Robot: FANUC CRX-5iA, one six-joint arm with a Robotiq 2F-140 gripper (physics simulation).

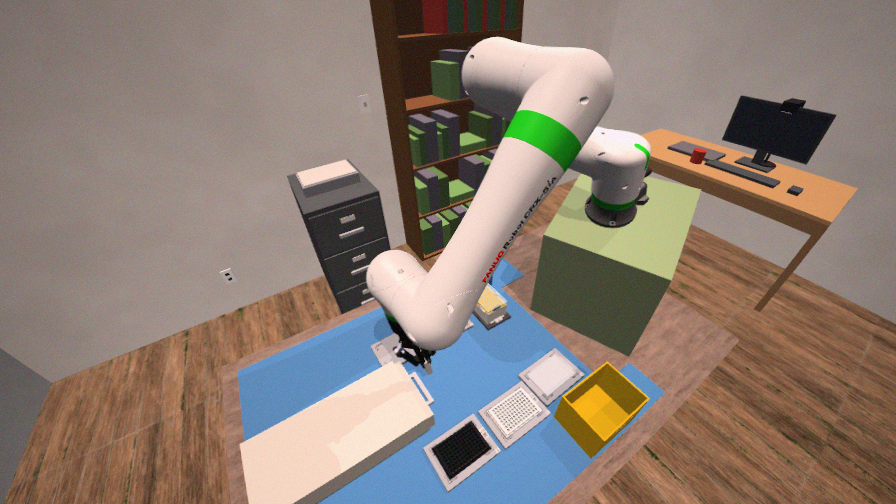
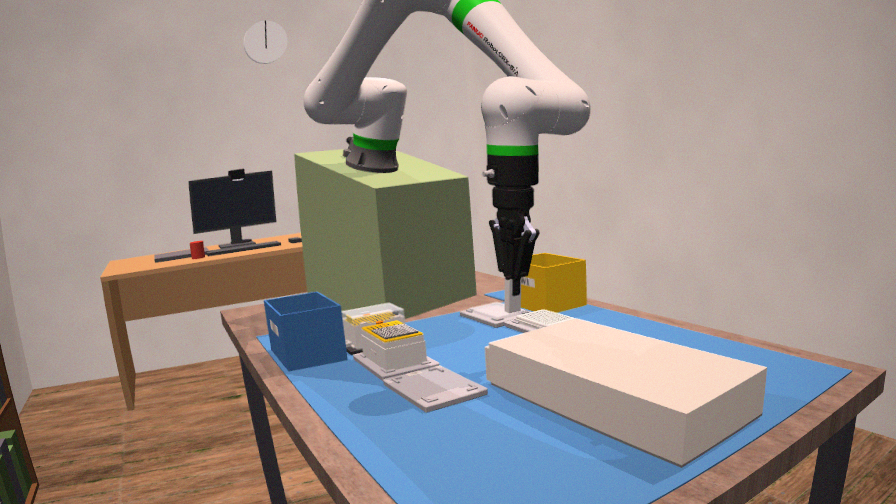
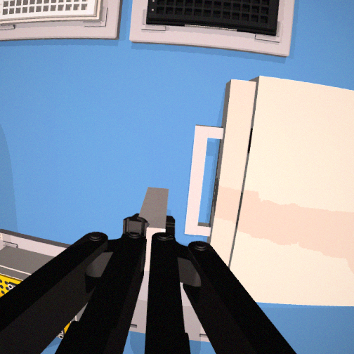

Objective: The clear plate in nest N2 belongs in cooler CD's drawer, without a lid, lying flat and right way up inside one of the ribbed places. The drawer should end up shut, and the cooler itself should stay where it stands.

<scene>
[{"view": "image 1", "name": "gripper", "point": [428, 370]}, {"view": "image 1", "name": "cooler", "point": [328, 445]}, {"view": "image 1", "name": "black plate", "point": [465, 446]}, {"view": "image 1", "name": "white plate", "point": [512, 413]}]
</scene>
